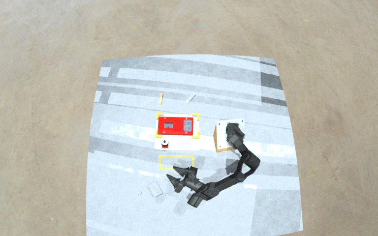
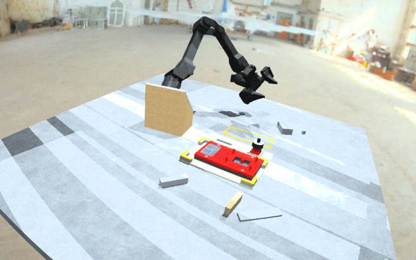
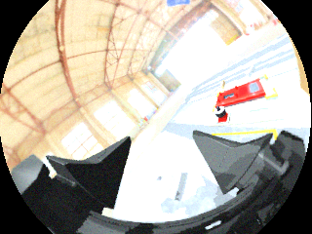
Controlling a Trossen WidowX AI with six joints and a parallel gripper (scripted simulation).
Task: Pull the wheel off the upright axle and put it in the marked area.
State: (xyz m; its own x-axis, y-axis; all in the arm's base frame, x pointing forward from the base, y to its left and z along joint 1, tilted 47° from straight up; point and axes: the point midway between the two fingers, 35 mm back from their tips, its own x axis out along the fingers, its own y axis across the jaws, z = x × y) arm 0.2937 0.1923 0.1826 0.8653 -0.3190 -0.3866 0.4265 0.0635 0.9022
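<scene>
Right now my gripper tip is 40 mm short of the grey wheel, 210 mm to the left of it and 140 mm above it. Round my gripper tip: axle (40 mm ahead, 210 mm to the right, 150 mm below); then grey wedge (90 mm ahead, 70 mm to the left, 170 mm below); then wooden block (70 mm ahead, 510 mm to the right, 170 mm below).
</scene>
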